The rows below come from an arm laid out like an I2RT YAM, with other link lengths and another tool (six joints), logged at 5 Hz.
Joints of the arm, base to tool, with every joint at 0 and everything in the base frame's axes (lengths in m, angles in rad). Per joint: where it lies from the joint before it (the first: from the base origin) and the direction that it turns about. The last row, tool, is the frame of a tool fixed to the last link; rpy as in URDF.
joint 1: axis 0 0 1 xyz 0 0 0.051
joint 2: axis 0 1 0 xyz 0.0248 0.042 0.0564
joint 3: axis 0 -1 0 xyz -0.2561 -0.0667 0
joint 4: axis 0 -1 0 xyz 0.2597 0.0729 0.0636
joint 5: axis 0 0 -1 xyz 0.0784 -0.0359 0.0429
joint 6: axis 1 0 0 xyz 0.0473 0 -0.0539
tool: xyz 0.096 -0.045 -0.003 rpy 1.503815 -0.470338 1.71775
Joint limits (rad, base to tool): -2.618..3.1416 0..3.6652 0..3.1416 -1.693..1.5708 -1.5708..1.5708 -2.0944..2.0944
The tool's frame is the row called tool.
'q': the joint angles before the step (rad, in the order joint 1, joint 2, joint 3, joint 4, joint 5, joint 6). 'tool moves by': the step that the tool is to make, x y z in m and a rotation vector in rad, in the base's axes. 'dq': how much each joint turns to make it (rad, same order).
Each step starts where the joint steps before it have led.
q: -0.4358, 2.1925, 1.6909, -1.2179, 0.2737, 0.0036
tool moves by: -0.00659, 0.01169, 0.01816, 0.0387, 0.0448, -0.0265
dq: 0.0125, -0.0015, 0.0602, -0.1281, -0.0233, 0.0366
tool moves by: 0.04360, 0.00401, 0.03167, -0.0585, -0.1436, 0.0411
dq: 0.0512, 0.0000, 0.1458, 0.0068, -0.0030, 0.0099
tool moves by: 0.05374, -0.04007, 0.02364, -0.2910, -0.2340, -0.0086
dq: 0.0099, 0.0053, 0.0304, 0.2988, 0.1877, -0.0004
